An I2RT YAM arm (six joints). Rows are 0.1 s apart.
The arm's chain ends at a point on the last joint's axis. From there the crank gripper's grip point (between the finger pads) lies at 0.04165 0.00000 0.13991 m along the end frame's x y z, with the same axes.
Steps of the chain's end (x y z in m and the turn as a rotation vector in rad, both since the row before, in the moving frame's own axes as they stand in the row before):
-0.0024 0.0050 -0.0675 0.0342 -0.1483 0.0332
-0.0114 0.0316 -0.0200 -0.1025 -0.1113 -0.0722
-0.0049 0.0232 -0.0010 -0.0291 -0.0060 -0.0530
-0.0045 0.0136 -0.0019 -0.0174 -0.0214 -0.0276
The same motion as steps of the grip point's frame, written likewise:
-0.0235 0.0012 -0.0629 0.0342 -0.1483 0.0332
-0.0267 0.0437 -0.0168 -0.1025 -0.1113 -0.0722
-0.0057 0.0251 -0.0008 -0.0291 -0.0060 -0.0530
-0.0075 0.0149 -0.0011 -0.0174 -0.0214 -0.0276

